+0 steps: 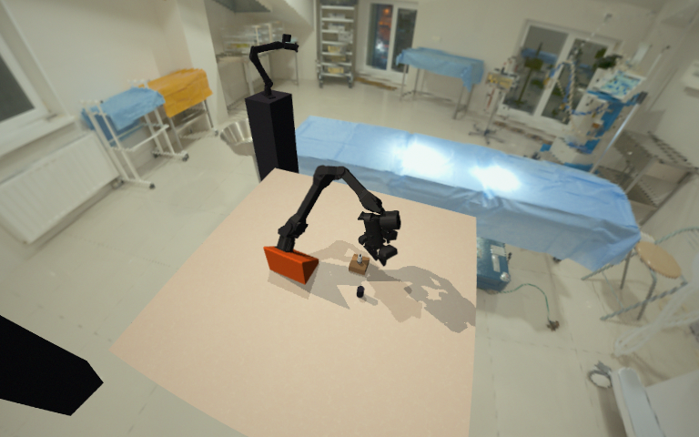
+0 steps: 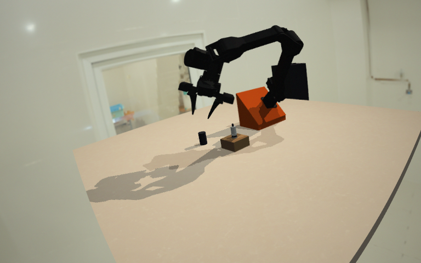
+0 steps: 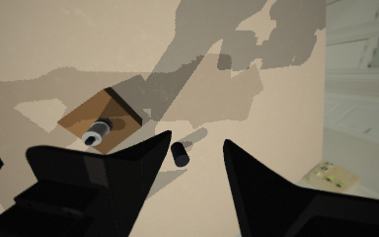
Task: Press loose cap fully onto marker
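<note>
My gripper tip is 11 cm above the black cap, 9 cm to the left of it and 3 cm past it. Also, from my gripper tip: brown holder block: 12 cm below, 10 cm behind, 3 cm to the left.
</note>
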